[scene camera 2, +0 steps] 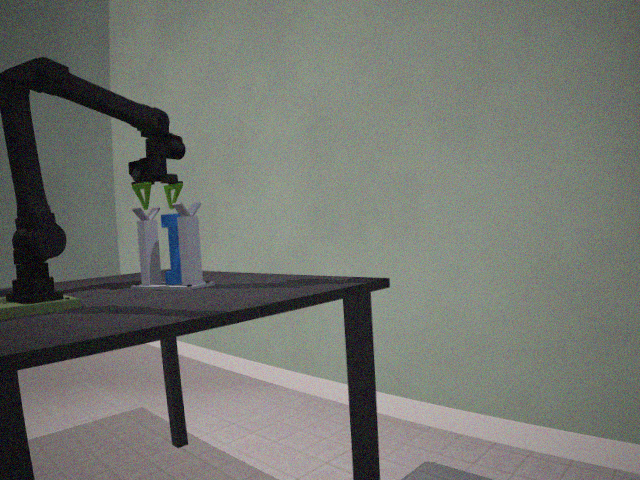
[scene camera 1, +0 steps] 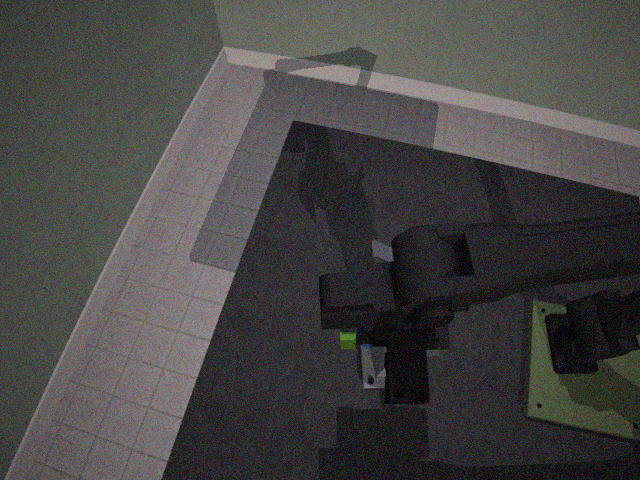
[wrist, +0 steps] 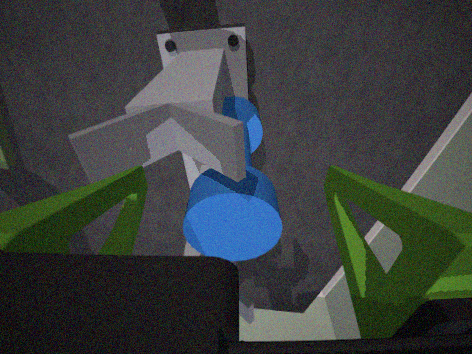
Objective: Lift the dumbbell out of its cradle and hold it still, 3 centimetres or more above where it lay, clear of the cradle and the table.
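Frame: origin at the arm's base, x ahead, y right, z down, level; millimetres.
Seen in the pictures: gripper, fingertip midpoint: [scene camera 2: 159, 209] [wrist: 235, 176]; arm's base at its link origin: [scene camera 2: 34, 300] [scene camera 1: 569, 343].
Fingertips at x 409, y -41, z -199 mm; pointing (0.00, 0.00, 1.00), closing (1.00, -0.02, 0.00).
Note:
Offsets run from my fingertips to a thing's top centre. Level surfaces: height alone.
The blue dumbbell {dx -1, dy +63, dz +19 mm} [scene camera 1: 366, 345] [scene camera 2: 174, 250] [wrist: 233, 227] stands upright between the two posts of the pale grey cradle {dx -30, dy +67, dz -6 mm} [scene camera 1: 369, 356] [scene camera 2: 189, 253] [wrist: 192, 80]. Both posts have V-shaped tops. In scene camera 1 the arm hides most of the dumbbell and cradle. My gripper [scene camera 2: 158, 208] [wrist: 235, 176] is open and empty, pointing down, with its green fingertips a little above the dumbbell's top. In the wrist view the dumbbell's round upper end shows between the two fingers, nearer the left one, without contact, and one V-shaped post top lies close to the left finger.
The dark table {dz +221 mm} [scene camera 1: 268, 361] [scene camera 2: 289, 291] carries the cradle, and its edge and corner lie beyond it. The arm's green base plate [scene camera 1: 535, 382] [scene camera 2: 69, 303] is on the same table. Pale green walls [scene camera 2: 413, 155] stand behind.

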